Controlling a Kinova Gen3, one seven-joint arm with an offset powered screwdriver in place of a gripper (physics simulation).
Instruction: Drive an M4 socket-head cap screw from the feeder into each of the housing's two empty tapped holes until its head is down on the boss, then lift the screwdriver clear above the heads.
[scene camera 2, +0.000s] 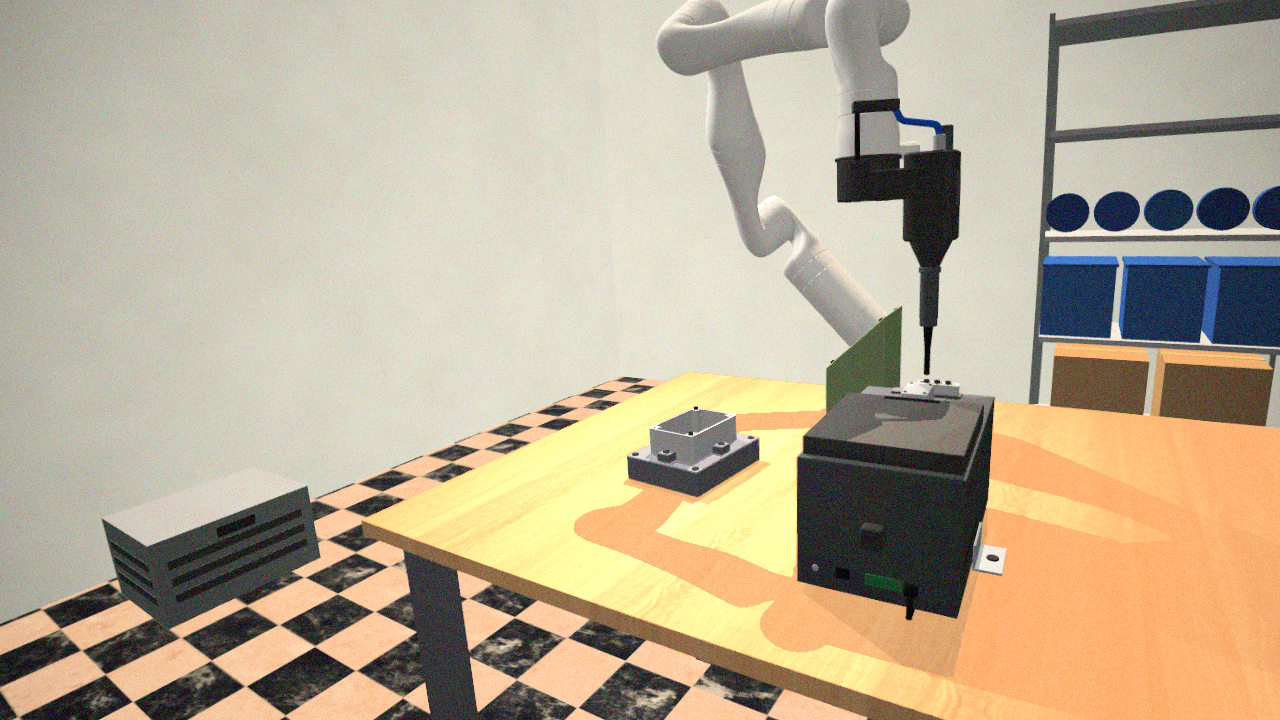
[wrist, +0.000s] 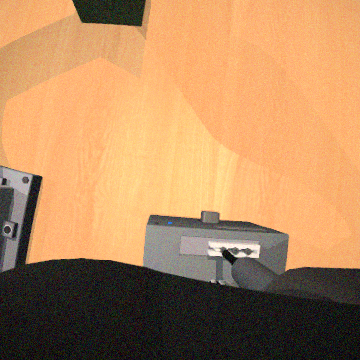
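Observation:
The screwdriver (scene camera 2: 927, 372) (wrist: 224, 252) points straight down, with its bit tip slightly above the white screw block (scene camera 2: 947, 389) (wrist: 255, 248) of the feeder. No screw can be made out on the bit. In the wrist view the tip overlaps the block's left end, beside dark screw heads. The feeder (scene camera 2: 886, 501) (wrist: 162, 250) is a large dark box. The grey open-topped housing (scene camera 2: 671, 443) stands on a dark fixture (scene camera 2: 660, 475) (wrist: 32, 215). Dark heads show at its back and front corners. The left and right corners show small dark dots. The wrist view cuts the housing off.
A green upright board (scene camera 2: 863, 362) stands behind the feeder. A small bracket (scene camera 2: 992, 559) sits at the feeder's right foot. A shelf rack (scene camera 2: 1045, 268) with blue bins (scene camera 2: 1076, 300) is at the right. A grey vented box (scene camera 2: 210, 546) is left of the wooden table (scene camera 2: 537, 510) (wrist: 110, 150).

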